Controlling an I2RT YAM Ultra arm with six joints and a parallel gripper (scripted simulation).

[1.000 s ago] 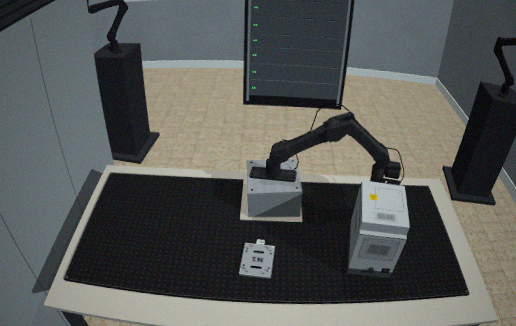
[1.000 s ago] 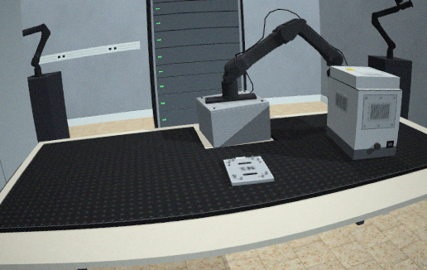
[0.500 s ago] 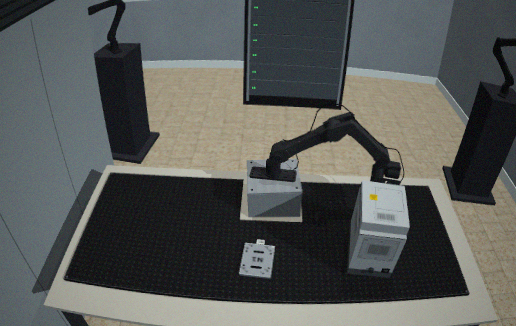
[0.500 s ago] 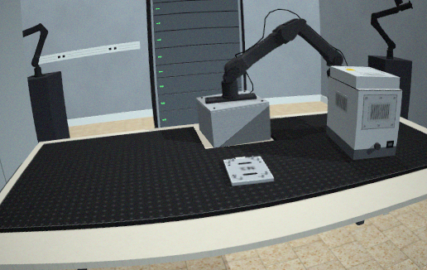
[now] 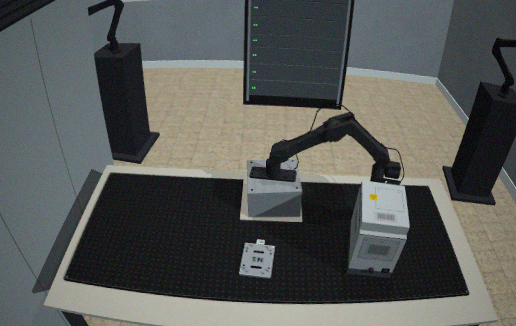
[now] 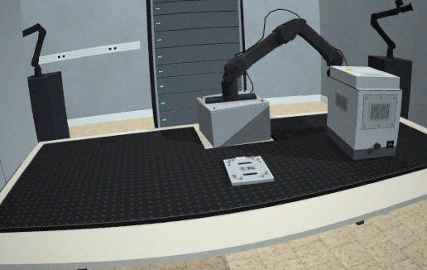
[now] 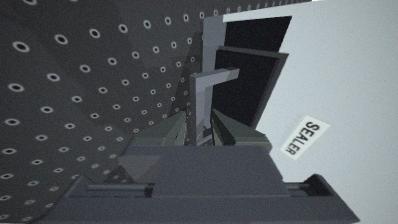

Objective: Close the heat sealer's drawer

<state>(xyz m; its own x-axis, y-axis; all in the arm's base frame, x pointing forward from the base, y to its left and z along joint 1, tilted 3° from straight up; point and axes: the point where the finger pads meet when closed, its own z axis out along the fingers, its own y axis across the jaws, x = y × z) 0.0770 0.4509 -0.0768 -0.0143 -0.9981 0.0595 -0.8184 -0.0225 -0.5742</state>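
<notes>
My hand is 110 mm short of the dark drawer and 10 mm above it.
</notes>
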